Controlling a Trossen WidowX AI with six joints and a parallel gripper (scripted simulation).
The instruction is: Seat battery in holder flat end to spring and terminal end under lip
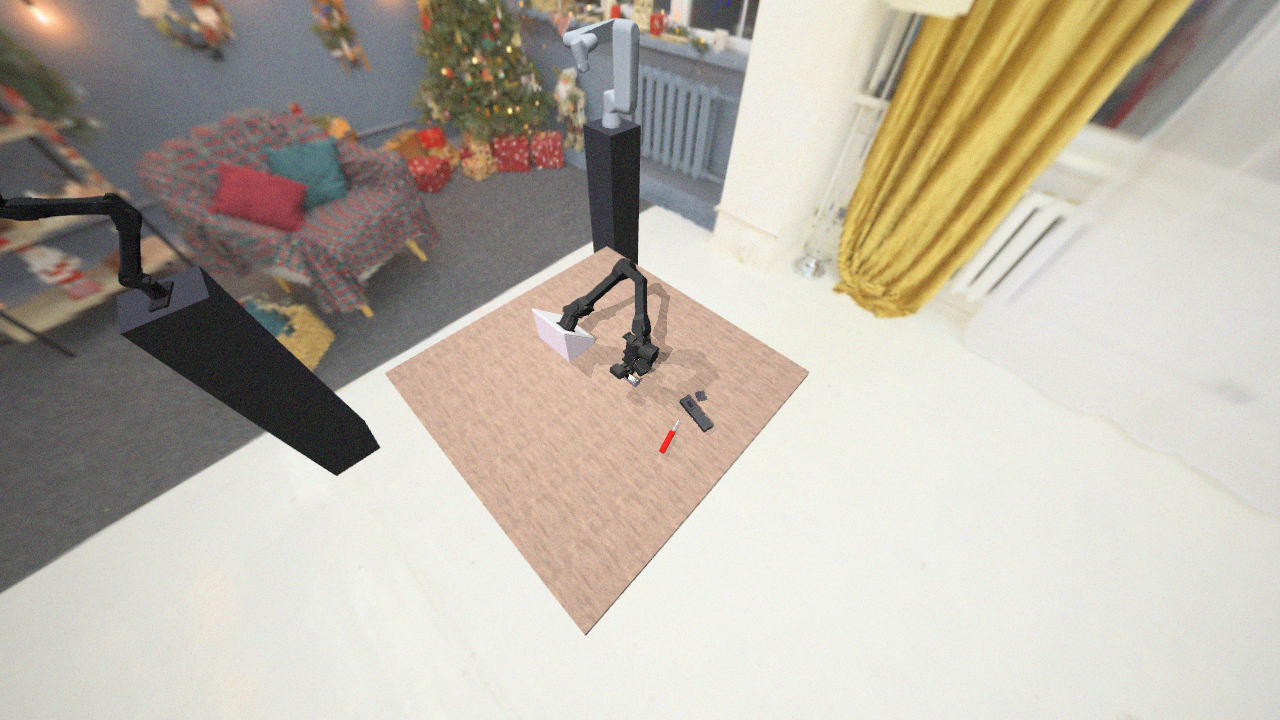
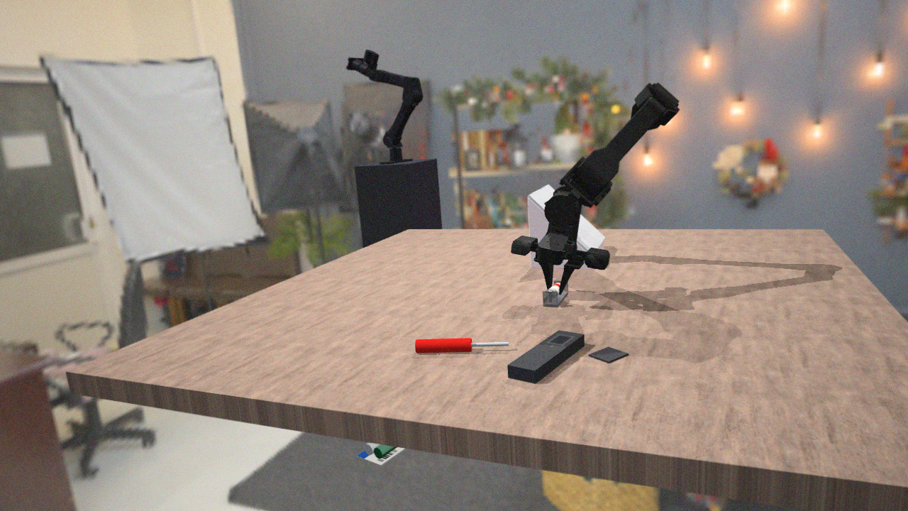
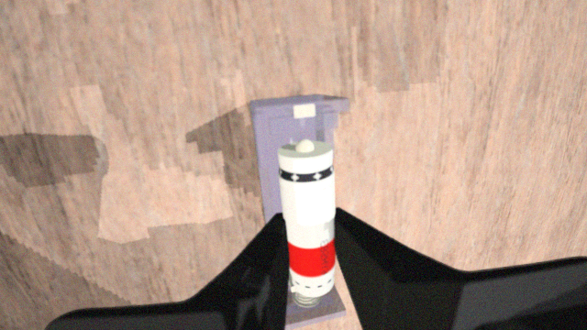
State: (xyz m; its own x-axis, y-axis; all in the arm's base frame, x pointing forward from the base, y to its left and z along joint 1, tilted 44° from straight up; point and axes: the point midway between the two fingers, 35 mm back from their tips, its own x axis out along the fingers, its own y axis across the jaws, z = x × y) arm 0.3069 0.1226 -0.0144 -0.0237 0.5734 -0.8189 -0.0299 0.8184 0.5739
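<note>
The battery lies 10 mm above my gripper tip. The rest, counted from my gripper tip: dark cover plate 270 mm ahead, 150 mm to the left, 10 mm below; then red-handled screwdriver 300 mm ahead, 70 mm to the right; then black remote 310 mm ahead, 70 mm to the left.
</note>
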